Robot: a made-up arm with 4 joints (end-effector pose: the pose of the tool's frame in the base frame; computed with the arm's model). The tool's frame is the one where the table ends.
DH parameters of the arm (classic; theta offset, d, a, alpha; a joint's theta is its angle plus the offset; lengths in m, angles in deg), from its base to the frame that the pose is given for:
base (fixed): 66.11 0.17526 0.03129 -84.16
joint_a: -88.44 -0.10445 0.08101 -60
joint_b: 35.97 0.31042 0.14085 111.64
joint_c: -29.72 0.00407 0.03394 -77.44
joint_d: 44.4 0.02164 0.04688 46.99
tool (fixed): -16.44 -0.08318 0 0
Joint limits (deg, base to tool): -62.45..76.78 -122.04..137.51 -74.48..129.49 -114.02..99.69
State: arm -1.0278 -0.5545 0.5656 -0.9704
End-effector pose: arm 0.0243 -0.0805 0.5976 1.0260 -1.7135 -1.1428
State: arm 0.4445 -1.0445 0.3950 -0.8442
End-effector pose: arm 0.1097 0.3819 0.3467 0.1446 -1.6771 -0.0320
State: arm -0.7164 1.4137 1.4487 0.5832
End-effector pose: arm 0.1750 0.2576 0.3385 -0.1928 0.1966 1.6224
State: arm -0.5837 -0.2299 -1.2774 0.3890
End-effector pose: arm 0.1479 0.1947 0.5000 1.5858 0.4114 -0.2204
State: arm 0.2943 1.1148 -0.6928 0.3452
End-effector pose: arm 0.1628 0.3133 0.0581 -0.0628 1.5686 -0.7484
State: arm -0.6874 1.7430 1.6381 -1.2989
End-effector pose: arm 0.2132 0.3493 0.3722 0.9873 -0.2949 0.3741
